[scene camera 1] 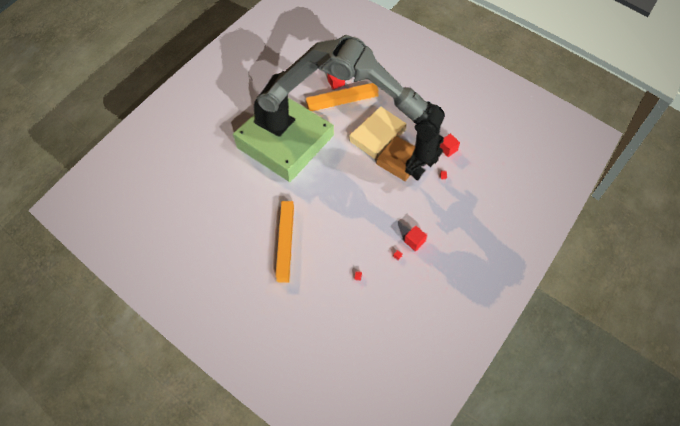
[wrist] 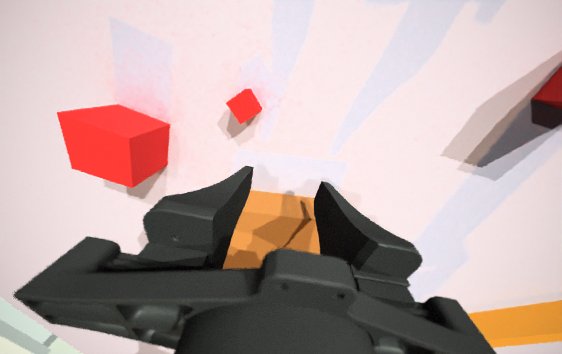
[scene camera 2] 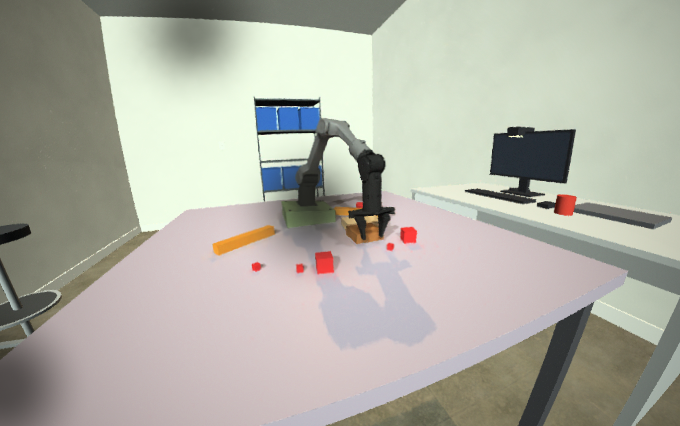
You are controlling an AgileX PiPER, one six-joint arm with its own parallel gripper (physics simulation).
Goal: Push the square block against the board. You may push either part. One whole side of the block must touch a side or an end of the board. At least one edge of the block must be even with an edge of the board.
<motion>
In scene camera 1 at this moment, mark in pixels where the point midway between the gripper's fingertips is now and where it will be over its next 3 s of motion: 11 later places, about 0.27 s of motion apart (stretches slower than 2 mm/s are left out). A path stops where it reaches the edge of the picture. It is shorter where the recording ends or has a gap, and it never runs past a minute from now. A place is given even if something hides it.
My gripper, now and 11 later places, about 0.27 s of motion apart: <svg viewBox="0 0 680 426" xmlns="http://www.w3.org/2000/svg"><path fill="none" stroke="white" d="M422 171L419 169L416 167L415 166L413 165L413 164L417 152L411 151L385 143L373 139L363 140L381 156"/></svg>
</motion>
